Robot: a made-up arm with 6 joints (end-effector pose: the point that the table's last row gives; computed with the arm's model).
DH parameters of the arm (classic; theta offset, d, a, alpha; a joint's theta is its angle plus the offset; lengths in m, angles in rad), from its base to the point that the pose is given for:
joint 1: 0 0.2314 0 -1.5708
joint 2: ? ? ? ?
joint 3: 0 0 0 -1.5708
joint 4: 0 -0.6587 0 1.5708
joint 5: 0 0.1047 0 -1.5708
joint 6: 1.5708 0 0 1.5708
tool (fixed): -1.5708 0 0 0
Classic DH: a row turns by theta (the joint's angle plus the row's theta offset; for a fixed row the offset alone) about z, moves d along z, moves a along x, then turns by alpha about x.
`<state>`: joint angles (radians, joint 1 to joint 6).
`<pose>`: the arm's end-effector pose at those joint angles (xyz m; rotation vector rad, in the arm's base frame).
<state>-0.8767 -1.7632 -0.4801 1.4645 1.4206 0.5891</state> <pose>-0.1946 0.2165 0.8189 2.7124 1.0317 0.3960</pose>
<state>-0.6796 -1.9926 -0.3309 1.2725 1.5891 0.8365</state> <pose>-0.4167 0.2971 0.7206 1.8801 1.2989 0.5932</pose>
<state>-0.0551 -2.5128 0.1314 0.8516 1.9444 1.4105</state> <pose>-0.8455 -0.0224 0.1650 -0.1843 0.9494 1.1701</pose>
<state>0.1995 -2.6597 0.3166 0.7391 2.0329 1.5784</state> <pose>-0.8078 -0.2423 -0.0710 -0.7373 0.5396 1.2956</pose>
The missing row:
joint 2: -1.5708 0 0.3851 3.1416
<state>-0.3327 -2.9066 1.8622 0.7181 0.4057 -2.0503</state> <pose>-0.0104 -0.0798 -0.7969 1.5526 0.9529 -0.8706</pose>
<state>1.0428 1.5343 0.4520 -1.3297 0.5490 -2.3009</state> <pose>0.3260 0.5093 -0.3839 2.6680 0.4353 -1.0555</pose>
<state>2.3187 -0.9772 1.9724 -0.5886 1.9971 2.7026</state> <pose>0.7132 -0.6407 0.6296 1.3149 1.4740 -0.3309</pose>
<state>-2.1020 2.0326 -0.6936 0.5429 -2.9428 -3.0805</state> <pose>0.0423 0.2490 -0.2555 1.3831 -2.2997 1.0196</pose>
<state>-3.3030 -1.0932 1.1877 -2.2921 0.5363 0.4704</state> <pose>0.6914 -0.1826 0.9592 -1.4131 -1.1934 -0.5824</pose>
